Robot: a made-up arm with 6 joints. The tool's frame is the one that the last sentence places.
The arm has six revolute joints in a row. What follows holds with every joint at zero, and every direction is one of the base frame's. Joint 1 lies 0.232 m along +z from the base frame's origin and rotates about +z. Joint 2 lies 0.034 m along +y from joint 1 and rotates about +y. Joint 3 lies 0.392 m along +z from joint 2 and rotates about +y. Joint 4 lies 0.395 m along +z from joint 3 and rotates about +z. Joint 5 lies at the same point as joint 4 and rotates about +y. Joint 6 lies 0.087 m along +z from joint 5 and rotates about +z. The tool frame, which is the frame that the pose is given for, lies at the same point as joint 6; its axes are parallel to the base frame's.
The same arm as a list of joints. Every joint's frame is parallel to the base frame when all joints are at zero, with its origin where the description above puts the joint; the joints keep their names.
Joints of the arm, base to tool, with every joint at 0 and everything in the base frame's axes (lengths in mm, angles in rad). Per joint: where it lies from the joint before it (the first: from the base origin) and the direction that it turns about. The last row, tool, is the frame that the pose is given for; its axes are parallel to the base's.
joint 1: xyz 0 0 232 axis +z
joint 2: xyz 0 34 0 axis +y
joint 3: xyz 0 0 392 axis +y
joint 4: xyz 0 0 395 axis +z
joint 5: xyz 0 0 0 axis +y
joint 6: xyz 0 0 87 axis +z
tool: xyz 0 0 0

